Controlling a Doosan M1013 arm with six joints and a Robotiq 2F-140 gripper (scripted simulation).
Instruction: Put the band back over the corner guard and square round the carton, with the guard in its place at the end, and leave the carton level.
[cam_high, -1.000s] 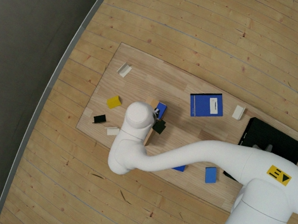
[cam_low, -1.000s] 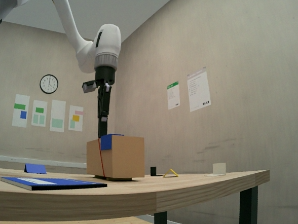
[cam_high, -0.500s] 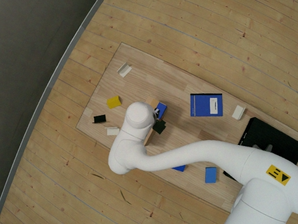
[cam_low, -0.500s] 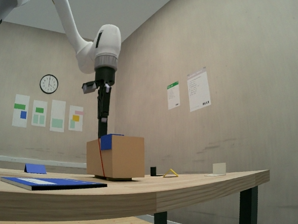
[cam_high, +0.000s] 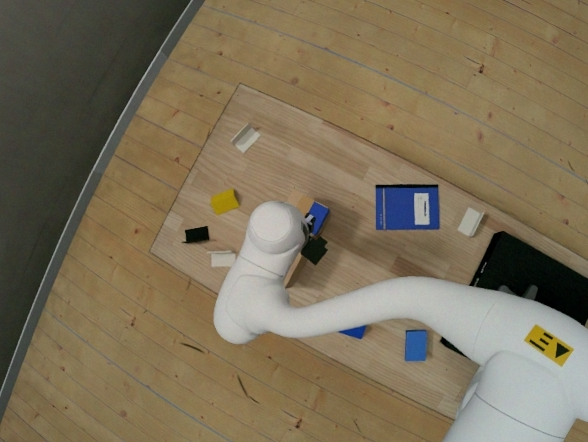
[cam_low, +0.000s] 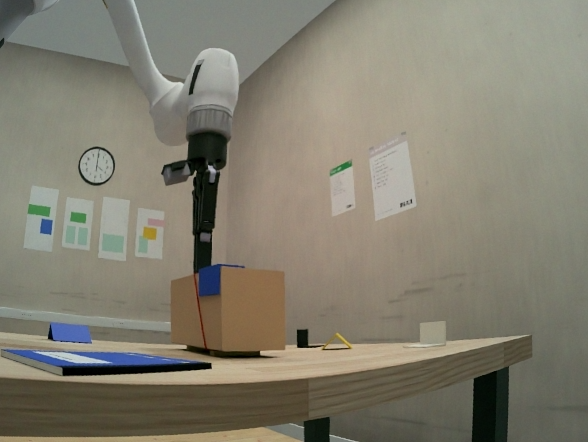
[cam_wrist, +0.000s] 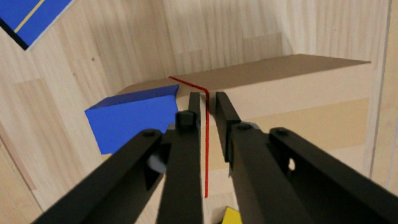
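Right now my hand is 70 mm to the left of the corner guard and 40 mm above it. The rest, counted from my hand: blue block (430 mm behind, 150 mm below, 110 mm to the left); then brown carton (100 mm below, 40 mm ahead, 20 mm to the left).
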